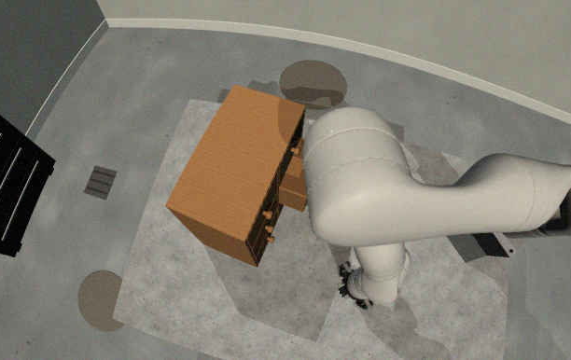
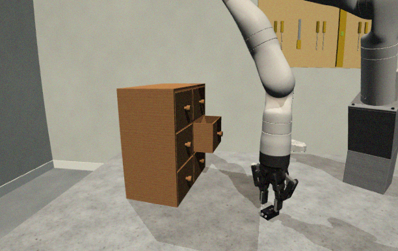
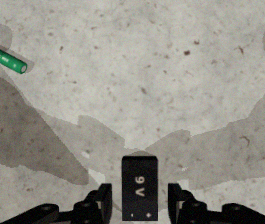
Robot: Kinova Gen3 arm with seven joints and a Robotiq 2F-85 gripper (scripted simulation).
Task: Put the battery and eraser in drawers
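My gripper is now 40 mm above the nine-volt battery, 10 mm to the right of it and 10 mm short of it. From my hand the other things lie so: eraser: 330 mm to the right, 40 mm below, 30 mm ahead; small green cylinder: 160 mm to the right, 40 mm below, 10 mm ahead.
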